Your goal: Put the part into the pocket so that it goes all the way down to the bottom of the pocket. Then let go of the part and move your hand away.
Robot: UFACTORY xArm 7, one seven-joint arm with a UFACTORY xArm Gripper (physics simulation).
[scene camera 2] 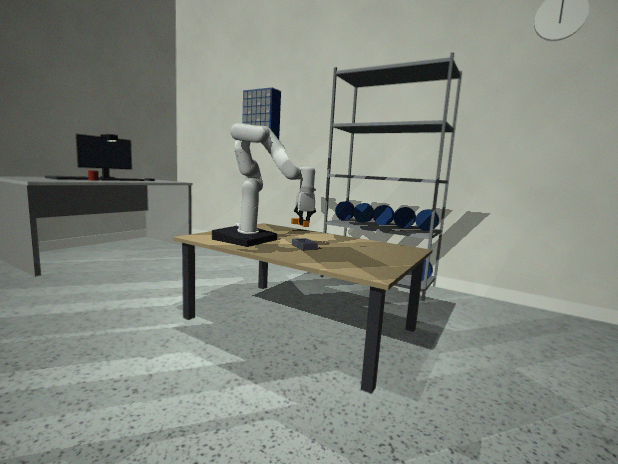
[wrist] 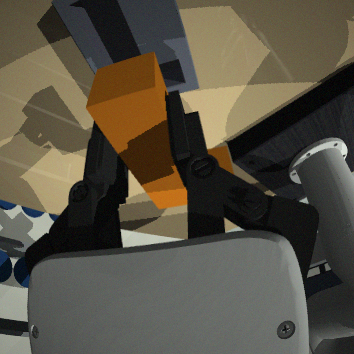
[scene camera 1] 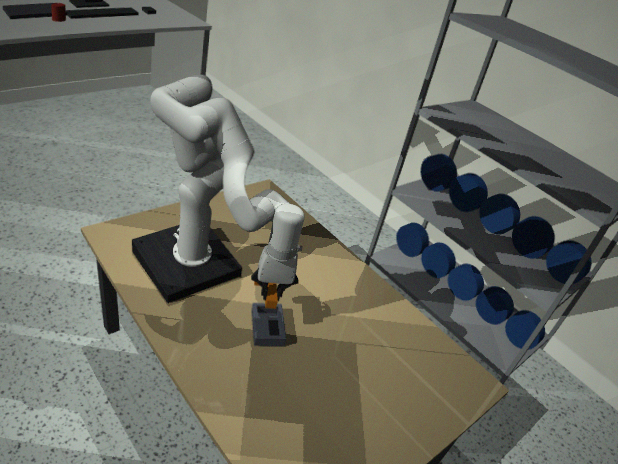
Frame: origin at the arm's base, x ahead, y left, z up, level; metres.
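Seen in the pictures: gripper, fingertip midpoint: (scene camera 2: 304, 224) (wrist: 144, 118) (scene camera 1: 270, 297); arm's base, link origin: (scene camera 2: 248, 231) (wrist: 317, 160) (scene camera 1: 192, 252).
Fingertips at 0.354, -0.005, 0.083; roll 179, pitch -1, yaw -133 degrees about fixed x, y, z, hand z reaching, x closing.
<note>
Pixels of each thing's top centre, then the offset from my fingertips to it, as dx, dy, dz. Level surfaces: height alone.
- orange block, top centre: (wrist: 184, 167) (scene camera 1: 266, 285) (scene camera 2: 300, 219) -0.026, +0.004, +0.022
- dark blue-grey block, top centre: (wrist: 132, 44) (scene camera 1: 269, 320) (scene camera 2: 304, 240) +0.007, +0.004, -0.094
- wooden table, surface height: dz -0.130
The part is an orange block (scene camera 1: 271, 298) (scene camera 2: 305, 224) (wrist: 127, 100). My gripper (scene camera 1: 272, 289) (scene camera 2: 304, 217) (wrist: 144, 118) is shut on it, with a black finger on either side. More orange shows beyond the right-hand finger in the wrist view. The pocket is a recess in a dark blue-grey block (scene camera 1: 270, 342) (scene camera 2: 304, 245) (wrist: 167, 25) on the table. The held part is above the table; scene camera 2 shows a gap between it and the pocket block. In scene camera 1 it overlaps the block's end nearer the arm's base. The pocket floor is partly hidden and in shadow.
The wooden table (scene camera 1: 400, 400) (scene camera 2: 360, 270) carries the arm's black base plate (scene camera 1: 170, 292) (scene camera 2: 225, 237) beside the pocket block. A metal shelf rack (scene camera 1: 411, 135) (scene camera 2: 330, 150) with blue discs stands past the table edge. A desk (scene camera 1: 175, 20) (scene camera 2: 165, 184) stands farther back.
</note>
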